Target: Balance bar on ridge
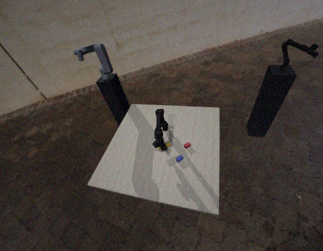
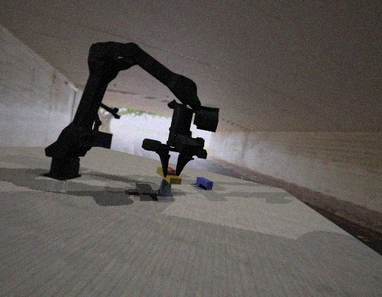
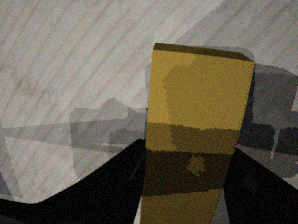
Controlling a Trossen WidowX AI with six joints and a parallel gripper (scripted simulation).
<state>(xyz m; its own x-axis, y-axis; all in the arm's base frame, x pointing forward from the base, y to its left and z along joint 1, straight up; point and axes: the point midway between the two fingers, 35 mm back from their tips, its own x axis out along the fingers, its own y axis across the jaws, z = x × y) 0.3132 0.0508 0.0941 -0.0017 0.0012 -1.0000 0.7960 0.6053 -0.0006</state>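
Now: the yellow bar 2 cm to the left of my gripper tip and 2 cm behind it. From my gripper tip the other things lie so: red block (26 cm to the left, 9 cm behind, 4 cm below); blue block (20 cm to the left, 9 cm ahead, 4 cm below).
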